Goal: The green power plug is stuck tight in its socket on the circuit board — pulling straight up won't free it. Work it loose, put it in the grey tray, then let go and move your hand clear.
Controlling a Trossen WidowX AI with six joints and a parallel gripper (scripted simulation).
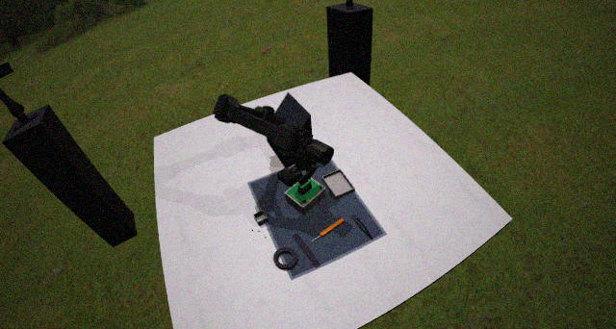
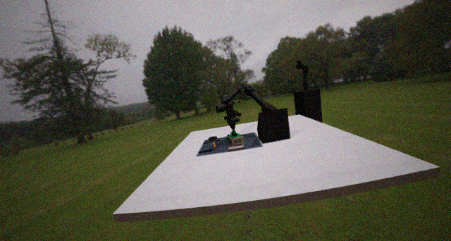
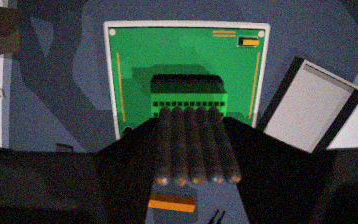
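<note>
The green power plug lies 2 cm below my gripper tip. The rest, counted from my gripper tip: grey tray 2 cm ahead, 14 cm to the left, 10 cm below; then dark bar 19 cm ahead, 12 cm to the right, 10 cm below; then dark blue mat 5 cm ahead, 1 cm to the right, 10 cm below.
</note>
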